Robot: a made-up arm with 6 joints. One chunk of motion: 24 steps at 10 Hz.
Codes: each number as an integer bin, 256 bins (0 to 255) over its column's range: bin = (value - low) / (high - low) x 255, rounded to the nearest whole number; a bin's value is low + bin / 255 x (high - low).
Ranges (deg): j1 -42..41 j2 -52..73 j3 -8..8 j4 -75..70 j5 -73..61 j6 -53..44
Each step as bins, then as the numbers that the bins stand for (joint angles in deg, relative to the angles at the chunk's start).
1 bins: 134 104 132 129 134 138
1 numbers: 1.62 -1.02 0.28 -1.65 -2.58 -0.51
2 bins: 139 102 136 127 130 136
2 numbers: 3.24 -2.00 0.53 -2.78 -4.69 -1.27
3 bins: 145 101 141 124 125 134
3 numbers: 5.20 -2.49 0.85 -4.49 -7.31 -2.03
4 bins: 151 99 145 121 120 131
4 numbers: 7.15 -3.47 1.10 -6.20 -9.94 -3.17
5 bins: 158 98 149 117 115 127
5 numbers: 9.43 -3.96 1.35 -8.47 -12.57 -4.69
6 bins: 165 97 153 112 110 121
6 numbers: 11.71 -4.45 1.60 -11.31 -15.20 -6.97
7 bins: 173 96 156 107 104 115
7 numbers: 14.31 -4.94 1.79 -14.16 -18.35 -9.25
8 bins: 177 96 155 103 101 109
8 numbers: 15.61 -4.94 1.73 -16.43 -19.93 -11.54
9 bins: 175 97 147 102 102 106
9 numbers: 14.96 -4.45 1.22 -17.00 -19.40 -12.68
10 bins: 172 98 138 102 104 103
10 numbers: 13.98 -3.96 0.66 -17.00 -18.35 -13.82
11 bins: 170 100 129 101 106 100
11 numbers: 13.33 -2.98 0.09 -17.57 -17.30 -14.96
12 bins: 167 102 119 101 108 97
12 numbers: 12.36 -2.00 -0.53 -17.57 -16.25 -16.10
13 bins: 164 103 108 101 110 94
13 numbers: 11.38 -1.51 -1.22 -17.57 -15.20 -17.24
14 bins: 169 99 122 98 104 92
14 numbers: 13.01 -3.47 -0.35 -19.27 -18.35 -18.00
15 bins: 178 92 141 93 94 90
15 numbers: 15.94 -6.90 0.85 -22.12 -23.60 -18.76
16 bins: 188 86 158 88 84 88
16 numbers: 19.19 -9.84 1.91 -24.96 -28.86 -19.53
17 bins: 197 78 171 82 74 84
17 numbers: 22.12 -13.76 2.73 -28.37 -34.11 -21.05
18 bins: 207 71 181 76 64 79
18 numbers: 25.38 -17.20 3.36 -31.78 -39.37 -22.95
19 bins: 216 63 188 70 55 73
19 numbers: 28.31 -21.12 3.80 -35.20 -44.10 -25.23
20 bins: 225 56 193 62 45 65
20 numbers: 31.24 -24.55 4.11 -39.75 -49.35 -28.27
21 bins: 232 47 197 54 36 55
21 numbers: 33.51 -28.96 4.36 -44.29 -54.08 -32.08
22 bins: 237 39 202 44 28 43
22 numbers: 35.14 -32.88 4.67 -49.98 -58.29 -36.64
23 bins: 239 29 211 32 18 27
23 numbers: 35.79 -37.78 5.24 -56.80 -63.54 -42.73
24 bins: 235 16 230 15 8 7
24 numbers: 34.49 -44.16 6.43 -66.47 -68.80 -50.34
